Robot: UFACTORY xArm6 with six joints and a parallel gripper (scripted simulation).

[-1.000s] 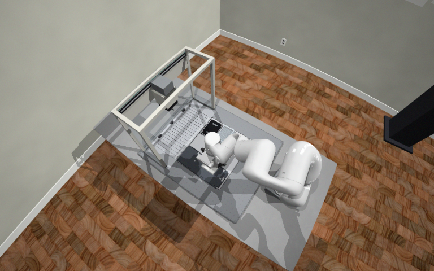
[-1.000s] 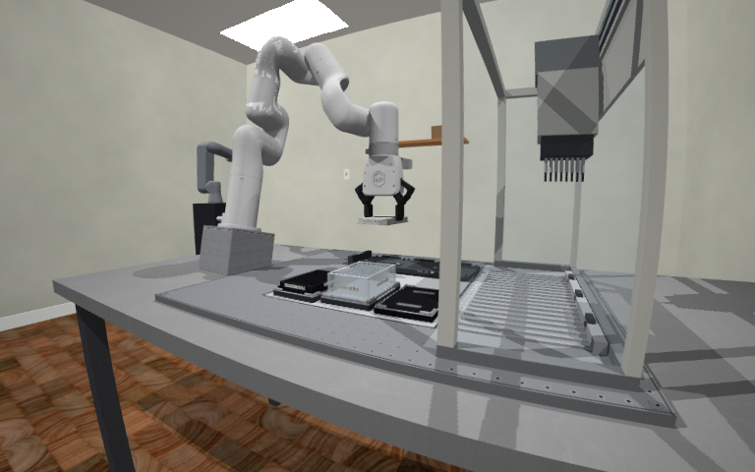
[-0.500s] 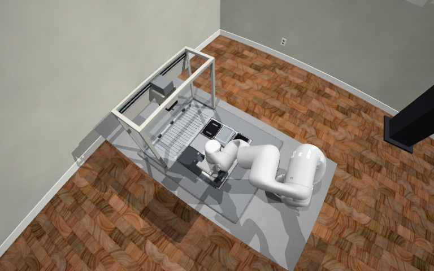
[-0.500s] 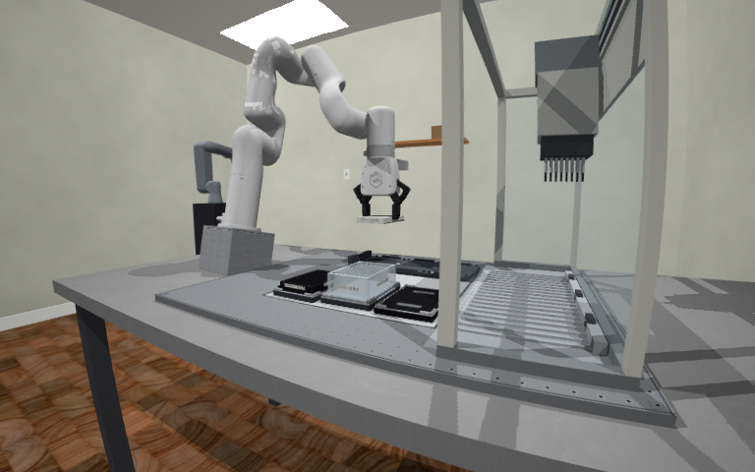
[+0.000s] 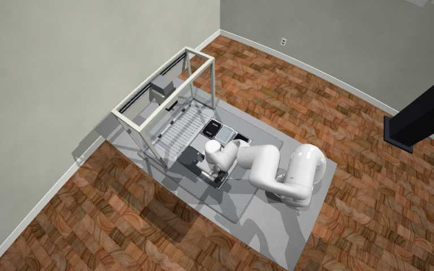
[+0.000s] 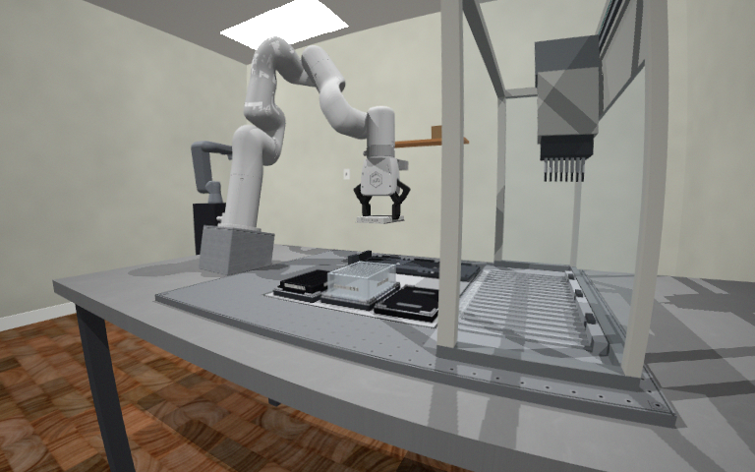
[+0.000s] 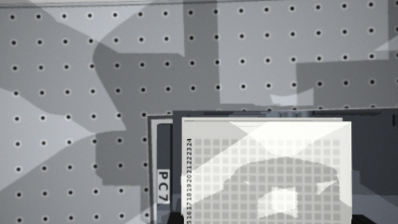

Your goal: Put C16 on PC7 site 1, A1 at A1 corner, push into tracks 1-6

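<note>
Now: the dark carrier PC7 10 cm ahead of my hand, 1 cm to the right of it and 12 cm below it. The rest, counted from my hand: clear deep-well block C51 (6 cm ahead, 27 cm to the right, 11 cm below); then white 384-well plate C16 (1 cm below); then black plate C15 (5 cm behind, 27 cm to the right, 12 cm below).
</note>
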